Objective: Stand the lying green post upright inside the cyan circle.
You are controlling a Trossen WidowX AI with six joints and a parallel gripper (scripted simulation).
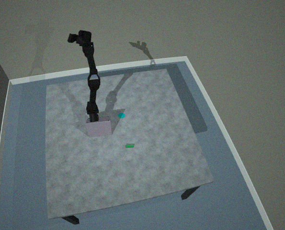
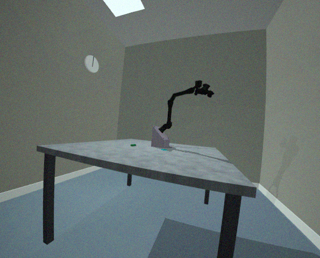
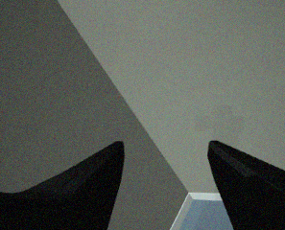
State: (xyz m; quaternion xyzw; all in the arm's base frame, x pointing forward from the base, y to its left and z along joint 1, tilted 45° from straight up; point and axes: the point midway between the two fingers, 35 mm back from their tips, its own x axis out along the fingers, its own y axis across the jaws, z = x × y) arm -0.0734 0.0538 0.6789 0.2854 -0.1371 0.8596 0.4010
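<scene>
My gripper tip is now 28 cm short of the green post, 75 cm to the left of it and 62 cm above it. From my gripper tip the other things lie so: cyan circle (29 cm ahead, 43 cm to the right, 63 cm below).
</scene>
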